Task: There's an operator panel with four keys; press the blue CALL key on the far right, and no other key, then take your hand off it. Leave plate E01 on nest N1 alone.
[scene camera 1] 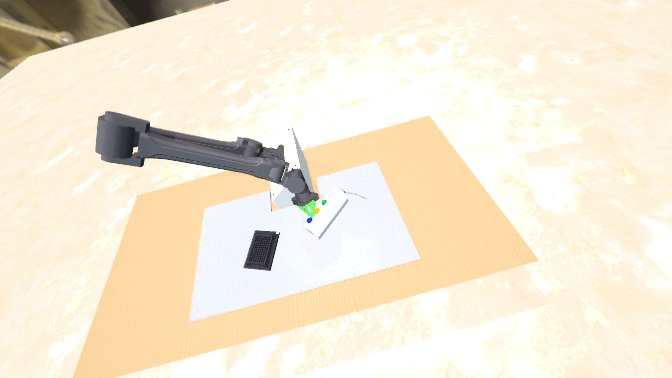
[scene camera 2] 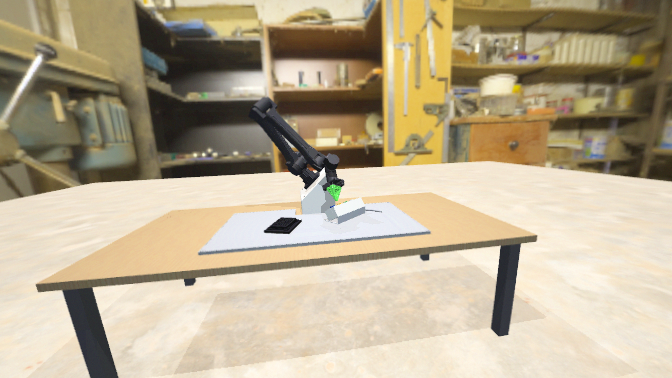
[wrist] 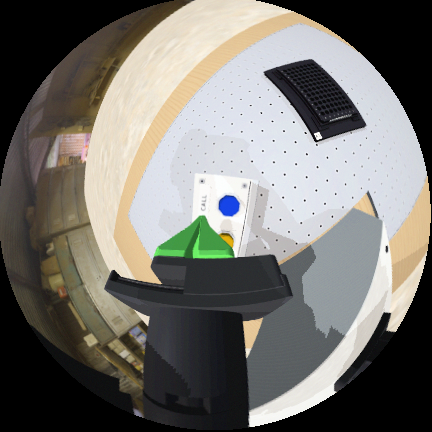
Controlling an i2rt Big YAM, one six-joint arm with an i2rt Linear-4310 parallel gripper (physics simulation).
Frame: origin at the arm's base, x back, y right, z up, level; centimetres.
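Seen in the pictures: gripper, fingertip midpoint: (scene camera 1: 313, 216) (scene camera 2: 336, 201) (wrist: 202, 219); arm's base, origin of the base link: (scene camera 2: 312, 181).
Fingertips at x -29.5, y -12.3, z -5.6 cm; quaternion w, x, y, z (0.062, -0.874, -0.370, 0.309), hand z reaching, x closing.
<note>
Pixels of each thing's middle, then the offset from my fingertips to it. "pt": a spot on its surface instead. Level surfaces: height alone.
- white operator panel, body centre: (wrist: 215, 245) (scene camera 1: 325, 211) (scene camera 2: 345, 208) dz -5.4, dx +3.8, dy -4.7 cm
- yellow key, body centre: (wrist: 223, 241) (scene camera 1: 317, 211) dz -3.2, dx +3.6, dy -1.4 cm
- green key, body centre: (scene camera 1: 324, 202) dz -3.2, dx +7.2, dy -4.9 cm
- black plate, body centre: (wrist: 317, 87) (scene camera 1: 260, 248) (scene camera 2: 283, 223) dz -7.7, dx -6.5, dy +25.5 cm
- light pegboard, its level: dz -9.6 cm
- cable, surface spot: (scene camera 1: 357, 195) pt dz -9.4, dx +10.5, dy -20.3 cm
The white operator panel (scene camera 1: 327, 220) (scene camera 2: 349, 210) (wrist: 216, 185) stands tilted on the pegboard. Its blue CALL key (scene camera 1: 309, 220) (wrist: 229, 205) is at one end, beside the printed word CALL. The yellow key (scene camera 1: 317, 211) (wrist: 227, 240) is next to it, partly behind the fingers in the wrist view. A green key (scene camera 1: 324, 202) shows in scene camera 1; the fourth key cannot be made out. My gripper (scene camera 1: 313, 215) (scene camera 2: 336, 200) (wrist: 202, 219) is shut and empty, its green tips close over the panel near the blue and yellow keys. I cannot tell whether they touch it.
The black plate (scene camera 1: 261, 250) (scene camera 2: 283, 225) (wrist: 320, 95) on its nest stands on the light pegboard (scene camera 1: 225, 295) (scene camera 2: 240, 245) (wrist: 200, 110), apart from the panel. A cable (scene camera 1: 357, 195) leaves the panel's far end. The arm's white base (scene camera 1: 304, 165) (scene camera 2: 312, 202) stands behind the gripper.
</note>
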